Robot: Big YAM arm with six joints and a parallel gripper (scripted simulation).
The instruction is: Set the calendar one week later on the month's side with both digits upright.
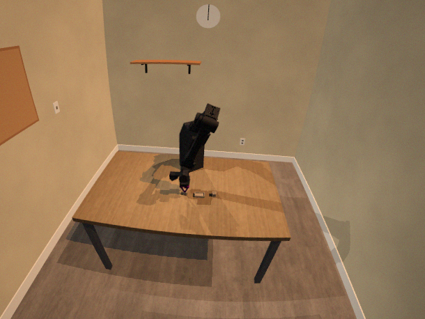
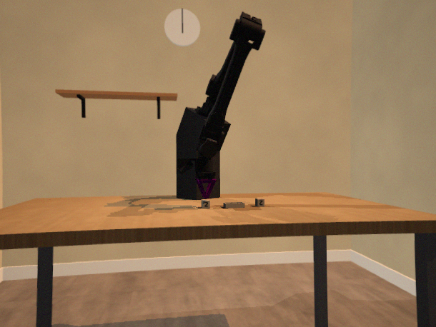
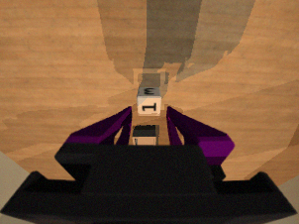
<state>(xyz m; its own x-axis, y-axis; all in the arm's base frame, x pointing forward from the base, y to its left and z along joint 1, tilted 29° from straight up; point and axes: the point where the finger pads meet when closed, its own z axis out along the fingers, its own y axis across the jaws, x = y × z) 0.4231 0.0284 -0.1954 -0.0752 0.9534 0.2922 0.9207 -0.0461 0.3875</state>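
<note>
The tray lies 11 cm to the left of my hand and 4 cm below it.
</note>
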